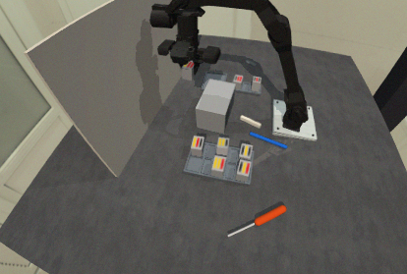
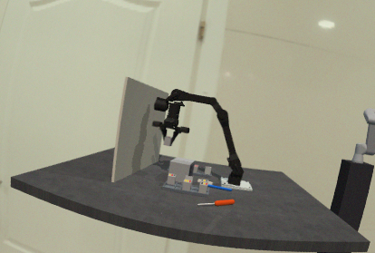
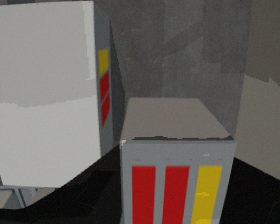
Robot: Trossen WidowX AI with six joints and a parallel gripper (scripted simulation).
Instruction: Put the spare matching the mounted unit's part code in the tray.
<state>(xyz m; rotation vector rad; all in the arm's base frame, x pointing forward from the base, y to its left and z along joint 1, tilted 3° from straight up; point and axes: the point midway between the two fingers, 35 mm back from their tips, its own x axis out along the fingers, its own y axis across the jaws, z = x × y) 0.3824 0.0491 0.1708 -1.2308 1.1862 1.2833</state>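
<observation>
The tall grey panel is 13 cm ahead of my gripper tip, 1 cm to the left of it and 5 cm above it. Also, from my gripper tip: grey spare block: 2 cm above; then grey-blue mounted unit: 9 cm behind, 12 cm below; then blue pen: 30 cm behind, 5 cm to the left, 17 cm below.
</observation>
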